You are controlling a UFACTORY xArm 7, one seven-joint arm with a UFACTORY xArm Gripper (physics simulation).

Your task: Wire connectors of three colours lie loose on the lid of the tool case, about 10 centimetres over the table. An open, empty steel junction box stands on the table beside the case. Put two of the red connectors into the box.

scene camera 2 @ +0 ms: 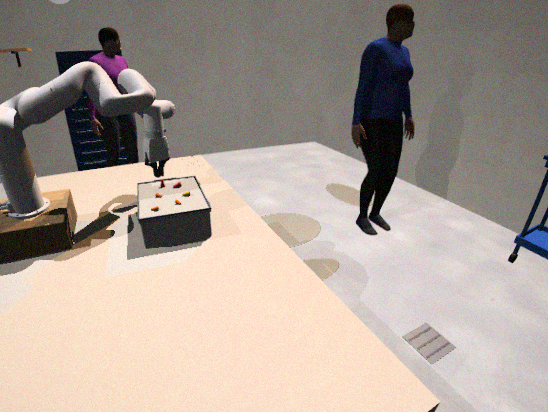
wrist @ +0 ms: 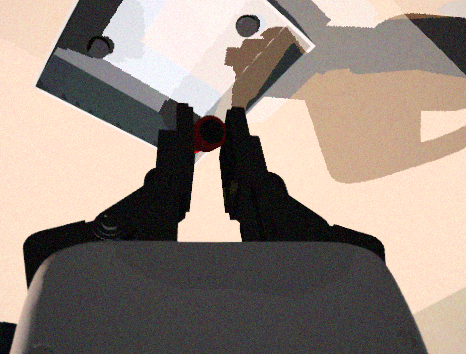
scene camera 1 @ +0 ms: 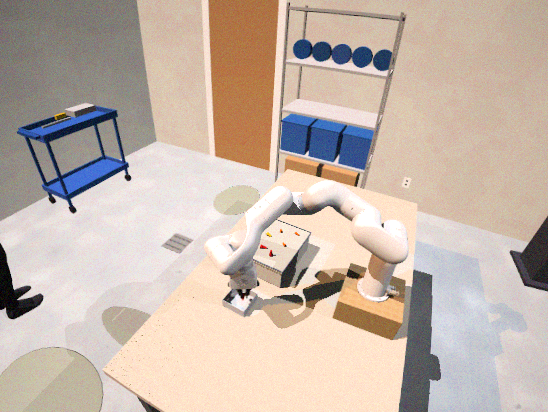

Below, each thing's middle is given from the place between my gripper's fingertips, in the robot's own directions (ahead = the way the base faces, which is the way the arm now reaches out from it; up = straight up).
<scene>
Right now the steel junction box (wrist: pixel 127 71) is 20 mm ahead of my hand, 10 mm to the right of it and 50 mm below it. The rest, counted from my hand: tool case (scene camera 2: pixel 172 223): 20 mm behind, 300 mm to the right, 10 mm below.
</scene>
